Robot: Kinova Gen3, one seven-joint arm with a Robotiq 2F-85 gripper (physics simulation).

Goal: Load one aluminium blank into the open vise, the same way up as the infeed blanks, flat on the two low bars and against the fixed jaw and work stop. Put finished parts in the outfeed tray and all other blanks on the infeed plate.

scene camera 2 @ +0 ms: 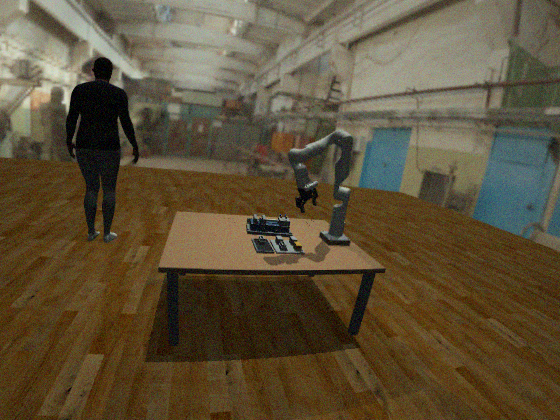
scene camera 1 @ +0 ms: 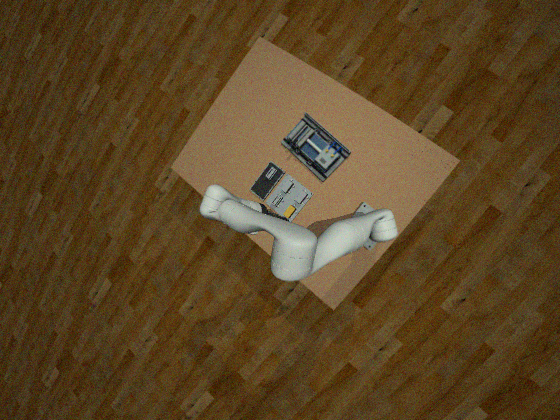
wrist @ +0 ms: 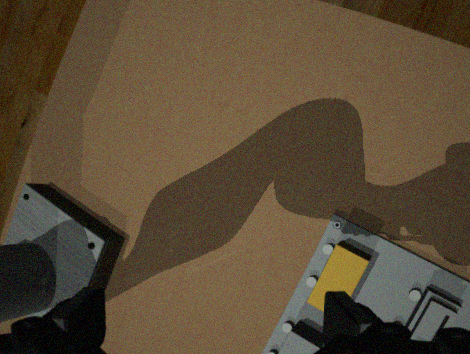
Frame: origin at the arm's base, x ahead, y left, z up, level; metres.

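Seen in the pictures: gripper, fingertip midpoint: (scene camera 2: 309, 209) (wrist: 214, 315); arm's base, origin of the base link: (scene camera 2: 334, 234) (wrist: 32, 277).
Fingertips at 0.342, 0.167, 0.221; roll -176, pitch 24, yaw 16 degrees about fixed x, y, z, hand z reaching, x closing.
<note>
Offsets run from my fingertips to a thing's top centre, as dx, dy, dz. Level surfaces: height alone.
My gripper (scene camera 2: 308, 205) (wrist: 214, 315) is open and empty, high above the table; in the overhead view the arm mostly hides it. The grey infeed plate @[+0.064, -0.077, -0.254] (scene camera 1: 291, 197) (wrist: 390, 260) carries a yellow block @[+0.022, -0.023, -0.218] (scene camera 1: 290, 211) (wrist: 340, 275) and several grey pieces, one of them a stepped grey piece @[+0.110, -0.039, -0.219] (wrist: 431, 322). In the wrist view one finger overlaps this plate. The dark outfeed tray (scene camera 1: 261, 188) lies beside the plate, with a small light-marked item @[+0.203, -0.145, -0.221] (scene camera 1: 271, 173) at one end. The vise station @[+0.071, -0.361, -0.163] (scene camera 1: 315, 145) (scene camera 2: 270, 225) stands apart from both; its jaws, bars and stop are too small to tell.
The arm's base plate (scene camera 1: 365, 206) (scene camera 2: 335, 241) (wrist: 37, 225) stands at one side of the table @[dz -0.262] (scene camera 1: 240, 100) (scene camera 2: 200, 245) (wrist: 190, 75). The arm's shadow falls across the table near the infeed plate. A person (scene camera 2: 100, 115) stands on the floor behind the table at the left.
</note>
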